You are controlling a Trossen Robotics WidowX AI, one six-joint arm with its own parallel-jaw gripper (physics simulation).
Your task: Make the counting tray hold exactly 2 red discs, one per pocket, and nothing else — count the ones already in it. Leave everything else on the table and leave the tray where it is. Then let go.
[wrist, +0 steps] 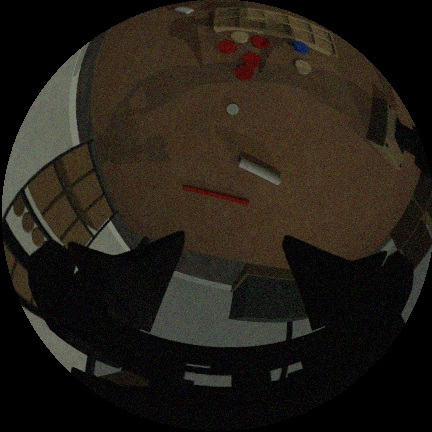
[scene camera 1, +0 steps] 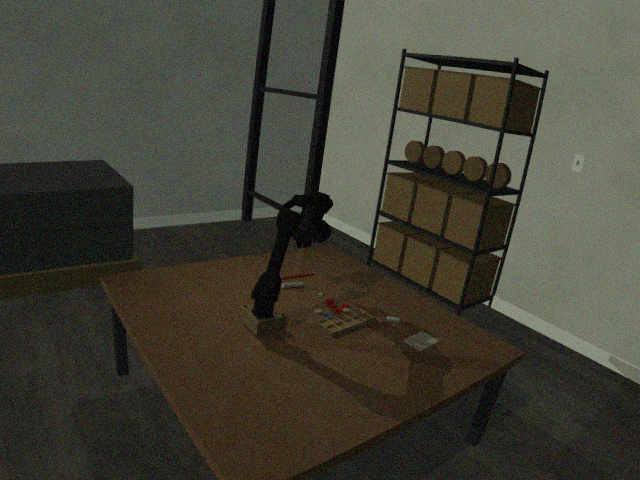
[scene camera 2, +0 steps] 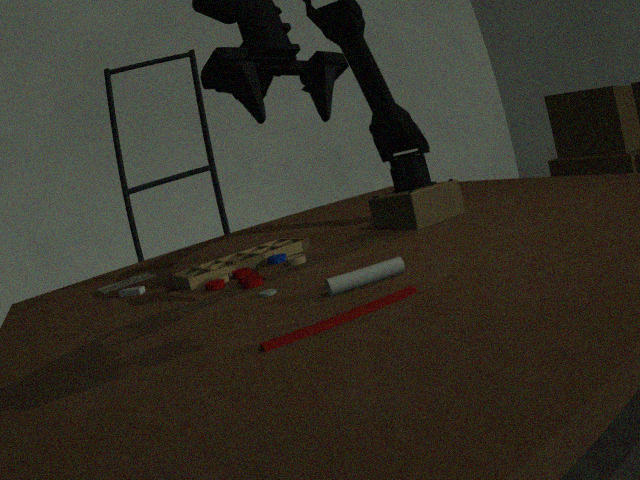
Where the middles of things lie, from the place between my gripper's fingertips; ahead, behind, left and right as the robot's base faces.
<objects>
Right now the red rod [scene camera 2: 329, 323] is 200 mm below my hand, 100 mm to the left of it and 40 mm ahead of it. Round my hand: wooden counting tray [scene camera 2: 197, 276] 350 mm to the right, 200 mm below, 20 mm ahead.
</objects>
